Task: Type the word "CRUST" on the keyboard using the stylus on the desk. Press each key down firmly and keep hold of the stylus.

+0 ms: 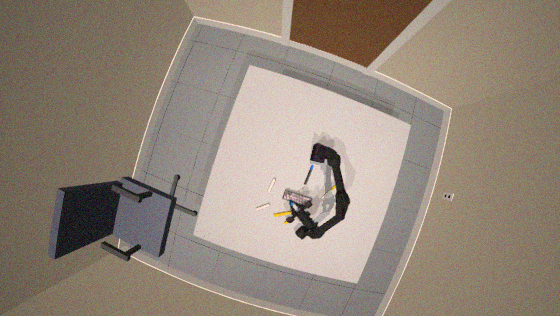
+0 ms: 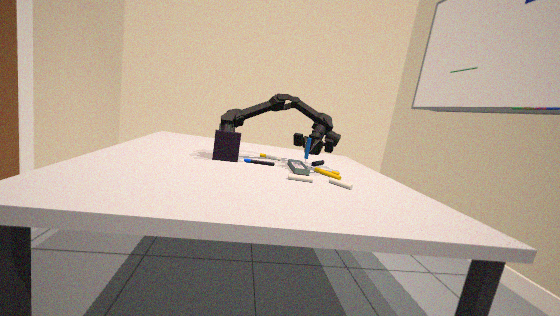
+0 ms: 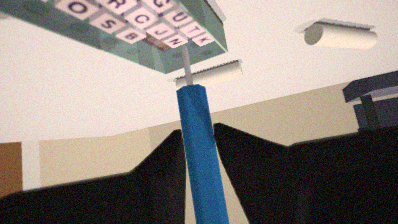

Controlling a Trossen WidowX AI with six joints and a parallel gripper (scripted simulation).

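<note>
Now: gripper tip 11 cm short of the yellow pen and 8 cm above it. Also, from my gripper tip: stylus tip: 5 cm below; then blue-and-black pen: 22 cm behind, 6 cm to the left, 8 cm below; then blue stylus: 1 cm below.
</note>
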